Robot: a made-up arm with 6 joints. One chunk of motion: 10 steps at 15 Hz.
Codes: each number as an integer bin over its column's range. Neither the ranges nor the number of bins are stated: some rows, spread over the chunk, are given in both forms.
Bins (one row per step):
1: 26 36 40 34 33 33
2: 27 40 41 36 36 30
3: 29 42 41 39 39 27
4: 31 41 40 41 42 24
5: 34 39 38 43 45 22
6: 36 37 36 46 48 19
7: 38 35 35 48 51 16
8: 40 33 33 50 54 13
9: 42 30 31 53 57 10
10: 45 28 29 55 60 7
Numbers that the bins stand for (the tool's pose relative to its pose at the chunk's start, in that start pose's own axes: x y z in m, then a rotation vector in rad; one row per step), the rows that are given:
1: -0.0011 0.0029 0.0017 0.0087 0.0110 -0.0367
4: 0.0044 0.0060 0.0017 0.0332 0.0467 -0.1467
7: 0.0122 0.0022 -0.0022 0.0576 0.0824 -0.2444
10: 0.0200 -0.0022 -0.0070 0.0821 0.1181 -0.3544
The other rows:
2: 0.0000 0.0054 0.0025 0.0157 0.0229 -0.0733
3: 0.0022 0.0067 0.0025 0.0262 0.0348 -0.1100
5: 0.0078 0.0048 0.0002 0.0402 0.0586 -0.1711
6: 0.0100 0.0035 -0.0014 0.0506 0.0705 -0.2078
8: 0.0144 0.0010 -0.0038 0.0646 0.0943 -0.2811
9: 0.0167 -0.0010 -0.0054 0.0751 0.1062 -0.3178

